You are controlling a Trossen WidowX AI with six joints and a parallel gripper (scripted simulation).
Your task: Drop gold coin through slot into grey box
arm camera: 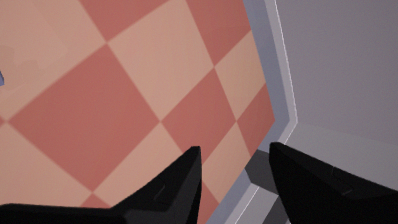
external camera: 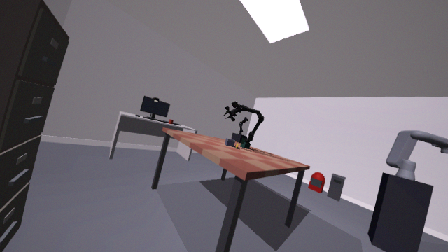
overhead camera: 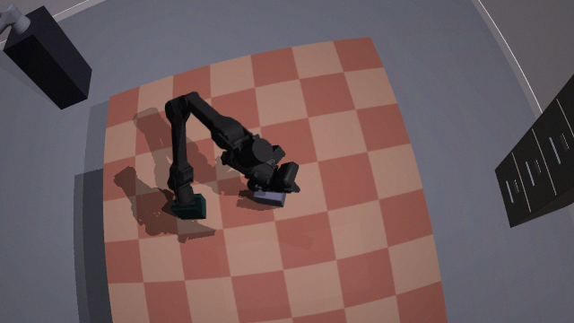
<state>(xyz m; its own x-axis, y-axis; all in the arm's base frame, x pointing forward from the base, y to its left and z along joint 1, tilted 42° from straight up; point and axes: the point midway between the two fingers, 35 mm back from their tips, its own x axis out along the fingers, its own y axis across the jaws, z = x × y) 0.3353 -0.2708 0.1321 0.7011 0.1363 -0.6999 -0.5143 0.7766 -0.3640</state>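
Right now my gripper tip is 90 mm past the gold coin, 220 mm to the right of it and 270 mm above it.
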